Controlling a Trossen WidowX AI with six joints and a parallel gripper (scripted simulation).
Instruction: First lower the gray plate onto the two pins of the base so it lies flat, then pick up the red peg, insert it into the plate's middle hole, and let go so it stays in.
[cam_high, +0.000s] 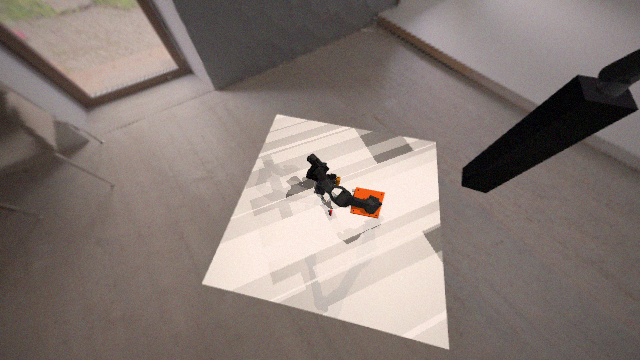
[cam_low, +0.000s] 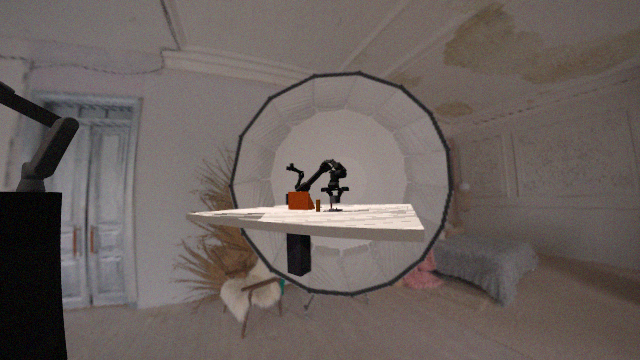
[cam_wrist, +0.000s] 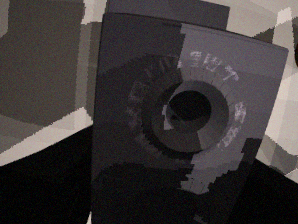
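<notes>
The red peg is 170 mm to the left of my gripper tip, 130 mm behind it and 20 mm below it. Round my gripper tip: gray plate: 30 mm above; orange post: 100 mm behind, 60 mm to the right, 20 mm below.
</notes>
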